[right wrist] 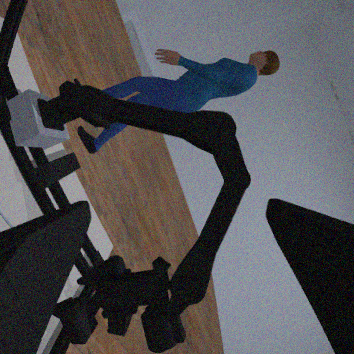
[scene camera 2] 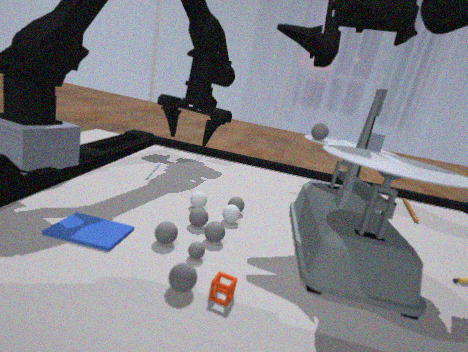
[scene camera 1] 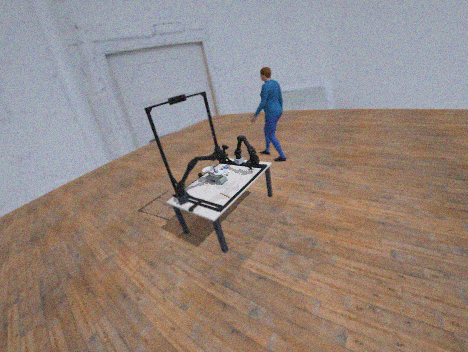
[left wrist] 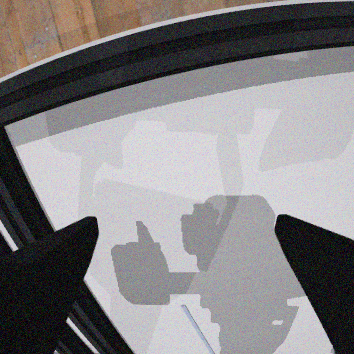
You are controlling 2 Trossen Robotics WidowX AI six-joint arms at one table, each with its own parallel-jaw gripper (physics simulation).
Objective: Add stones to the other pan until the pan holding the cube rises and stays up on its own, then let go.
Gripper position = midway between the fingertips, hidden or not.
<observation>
My left gripper (scene camera 2: 188, 141) is open, holding nothing. My right gripper (right wrist: 179, 208) is open and holds nothing. The table carries a blue flat pad (scene camera 2: 82, 229). I also see a grey balance scale (scene camera 2: 345, 247).
My left gripper shows as well in the right wrist view (right wrist: 64, 294) and in the left wrist view (left wrist: 188, 224). The right wrist view does not show the grey balance scale: it is out of frame. The left wrist view does not show the grey balance scale: it is out of frame.
</observation>
